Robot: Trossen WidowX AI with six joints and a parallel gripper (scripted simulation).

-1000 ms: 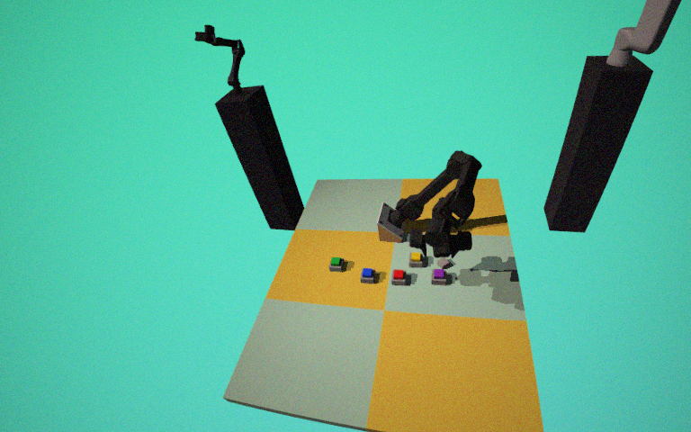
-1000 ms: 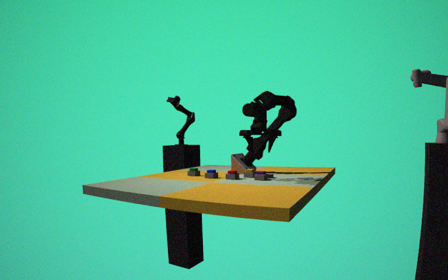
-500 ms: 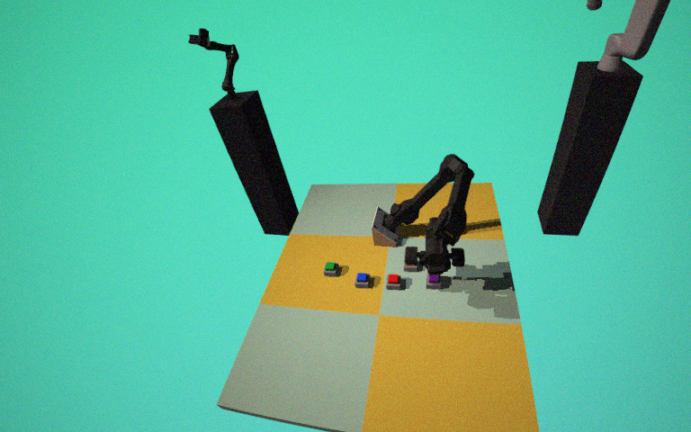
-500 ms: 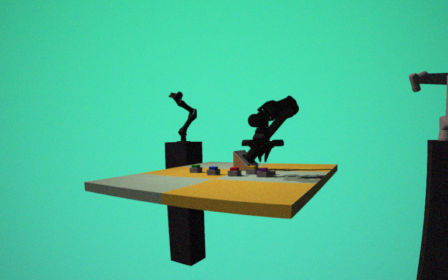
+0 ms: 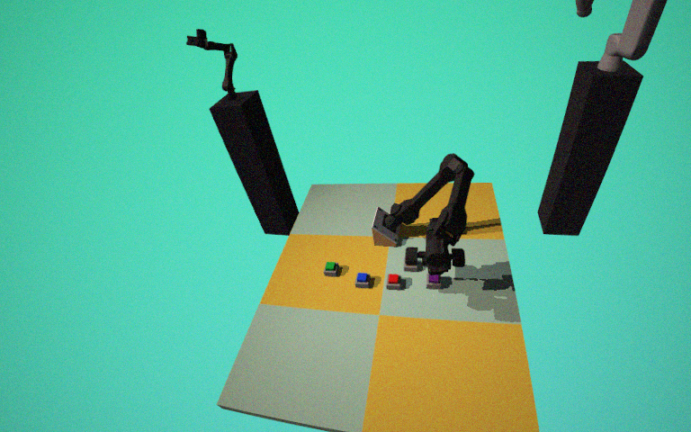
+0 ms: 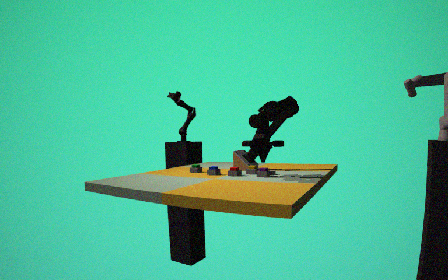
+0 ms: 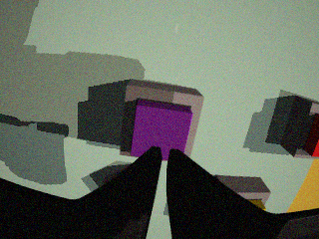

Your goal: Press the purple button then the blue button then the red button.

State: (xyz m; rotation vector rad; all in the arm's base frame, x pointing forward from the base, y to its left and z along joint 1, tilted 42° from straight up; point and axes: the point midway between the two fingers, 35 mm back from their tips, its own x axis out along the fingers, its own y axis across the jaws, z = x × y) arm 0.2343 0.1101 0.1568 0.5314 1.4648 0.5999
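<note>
The purple button is 3 cm below my gripper tip. From my gripper tip the other things lie so: small grey block: 7 cm behind, 1 cm to the left, 5 cm below; yellow button: 7 cm behind, 9 cm to the right, 3 cm below; red button: 2 cm ahead, 14 cm to the right, 3 cm below.
</note>
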